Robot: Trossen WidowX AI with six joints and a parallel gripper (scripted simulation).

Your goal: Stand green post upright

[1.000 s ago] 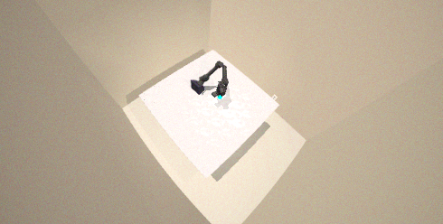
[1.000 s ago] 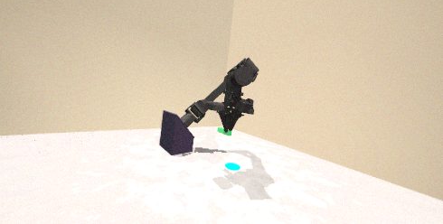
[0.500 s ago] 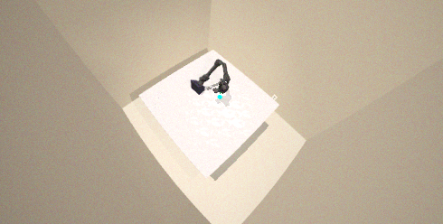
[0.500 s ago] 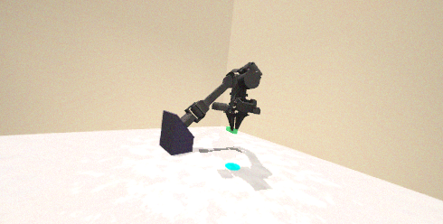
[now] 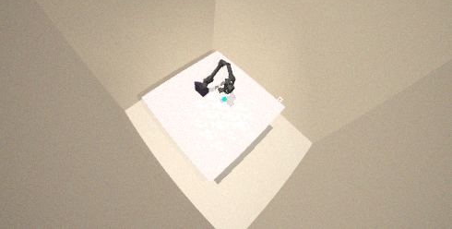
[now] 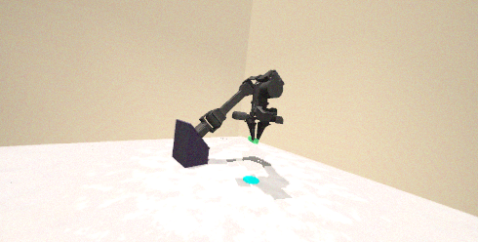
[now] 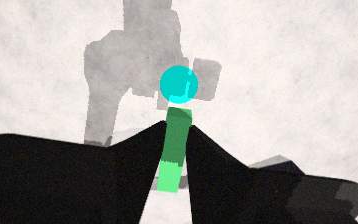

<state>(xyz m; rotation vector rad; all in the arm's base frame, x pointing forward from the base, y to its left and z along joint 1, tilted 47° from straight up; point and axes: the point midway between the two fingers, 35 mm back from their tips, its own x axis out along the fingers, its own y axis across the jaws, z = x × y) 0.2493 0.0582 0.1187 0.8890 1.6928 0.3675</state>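
My gripper tip is now 140 mm above the cyan circle. Round my gripper tip: green post: 20 mm behind, 10 mm to the left.
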